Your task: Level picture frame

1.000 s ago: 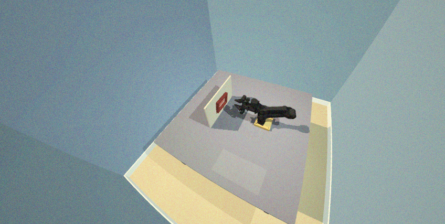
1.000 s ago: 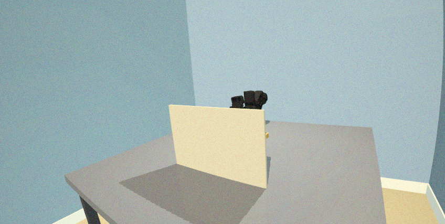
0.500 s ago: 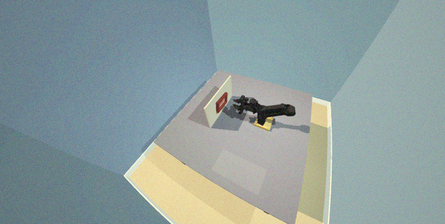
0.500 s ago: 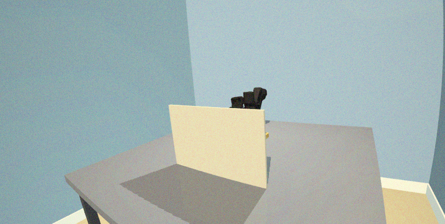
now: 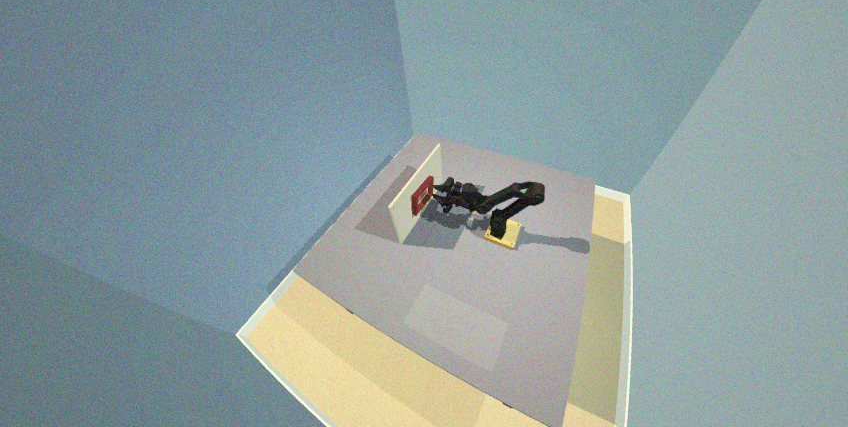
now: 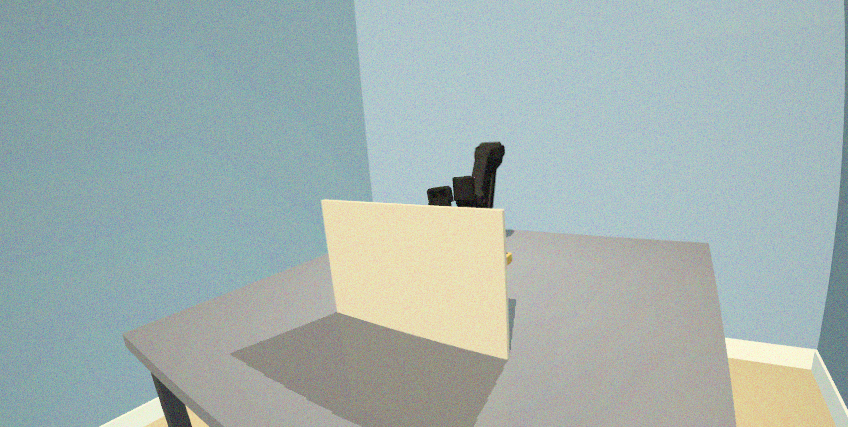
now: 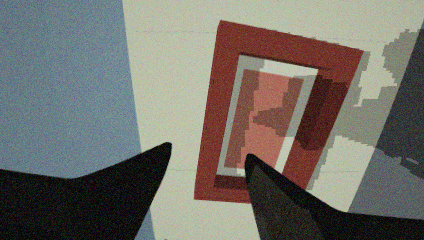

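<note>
The dark red picture frame lies 60 mm below my gripper tip, 60 mm ahead of it and 10 mm to the left of it. Also, from my gripper tip: cream wall panel (80 mm ahead, 70 mm below).
</note>
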